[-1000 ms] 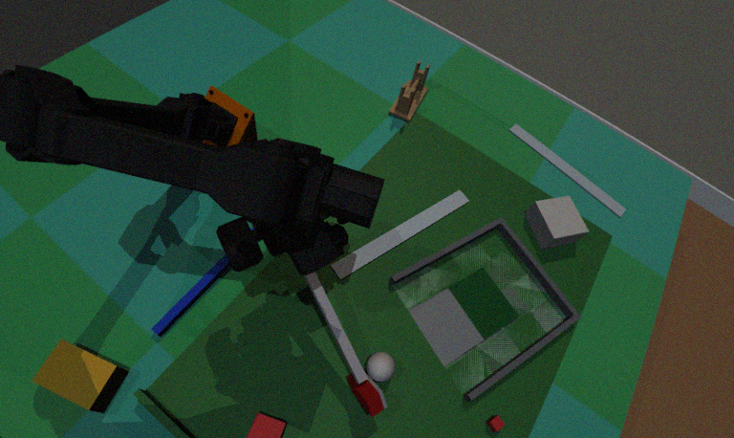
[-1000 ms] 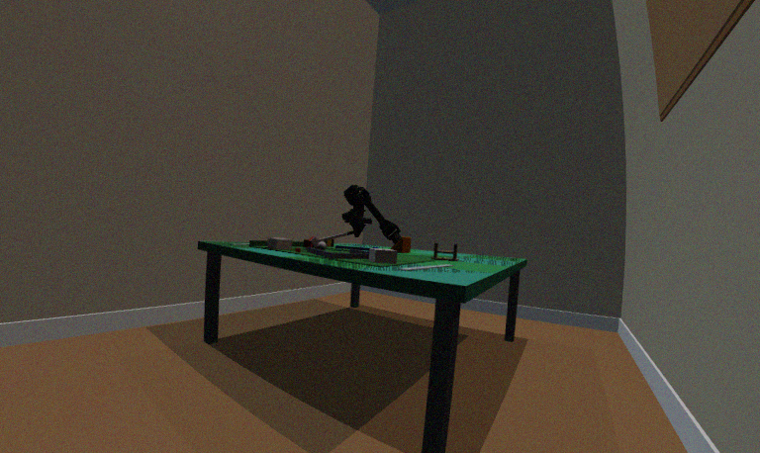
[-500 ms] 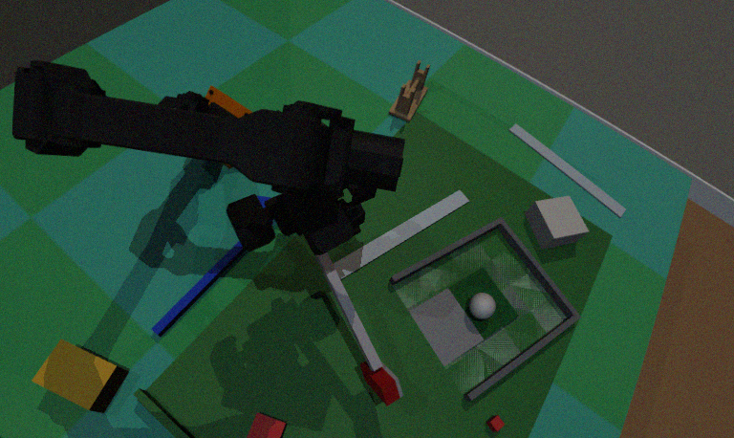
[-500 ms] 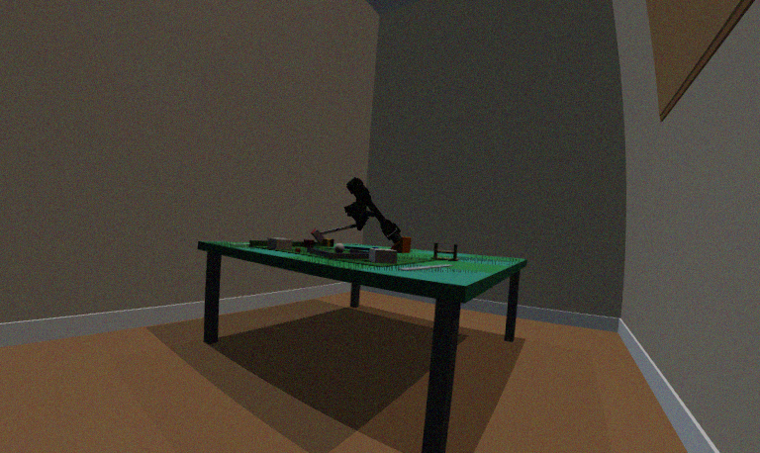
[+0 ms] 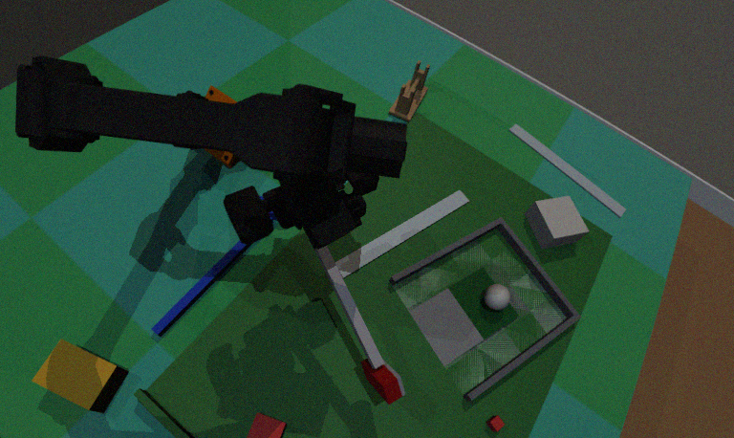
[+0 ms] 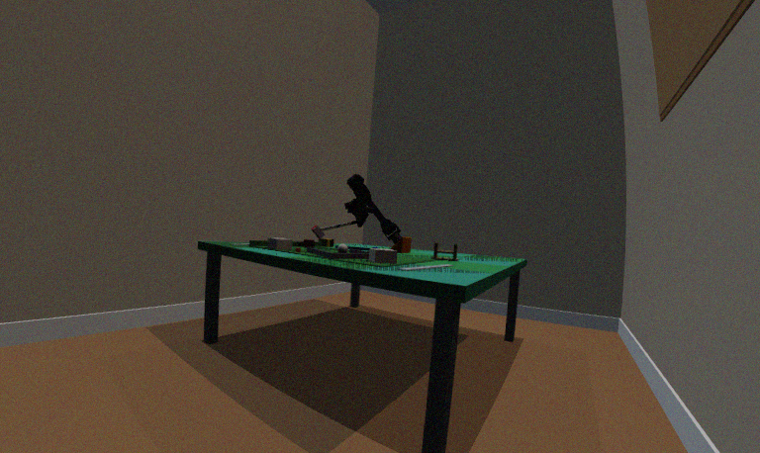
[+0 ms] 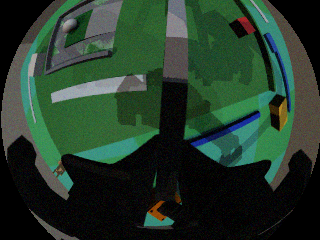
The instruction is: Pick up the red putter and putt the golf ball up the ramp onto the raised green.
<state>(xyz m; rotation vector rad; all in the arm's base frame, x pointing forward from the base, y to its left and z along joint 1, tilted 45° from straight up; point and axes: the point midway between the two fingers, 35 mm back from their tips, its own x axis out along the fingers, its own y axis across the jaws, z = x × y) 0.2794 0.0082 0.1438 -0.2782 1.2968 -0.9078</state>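
The red putter is 11 cm ahead of my gripper tip and 5 cm to the right of it. From my gripper tip the other things lie so: white golf ball (30 cm ahead, 13 cm to the left, 10 cm below); then yellow block (12 cm behind, 33 cm to the right, 11 cm below); then wooden stand (6 cm behind, 45 cm to the left, 9 cm below).
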